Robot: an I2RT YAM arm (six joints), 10 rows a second.
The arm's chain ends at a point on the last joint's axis. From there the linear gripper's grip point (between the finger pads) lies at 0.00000 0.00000 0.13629 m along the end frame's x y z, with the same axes.
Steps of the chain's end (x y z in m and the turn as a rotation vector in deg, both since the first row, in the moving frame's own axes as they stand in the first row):
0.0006 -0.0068 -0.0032 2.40 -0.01 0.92
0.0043 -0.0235 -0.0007 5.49 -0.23 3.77
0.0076 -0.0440 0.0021 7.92 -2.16 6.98
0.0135 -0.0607 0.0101 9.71 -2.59 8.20
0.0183 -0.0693 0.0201 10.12 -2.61 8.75
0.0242 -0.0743 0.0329 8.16 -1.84 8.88
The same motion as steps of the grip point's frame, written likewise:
0.0006 -0.0125 -0.0033 2.40 -0.01 0.92
0.0042 -0.0365 -0.0013 5.49 -0.23 3.77
0.0036 -0.0630 0.0007 7.92 -2.16 6.98
0.0090 -0.0840 0.0080 9.71 -2.59 8.20
0.0140 -0.0936 0.0178 10.12 -2.61 8.75
0.0214 -0.0939 0.0315 8.16 -1.84 8.88

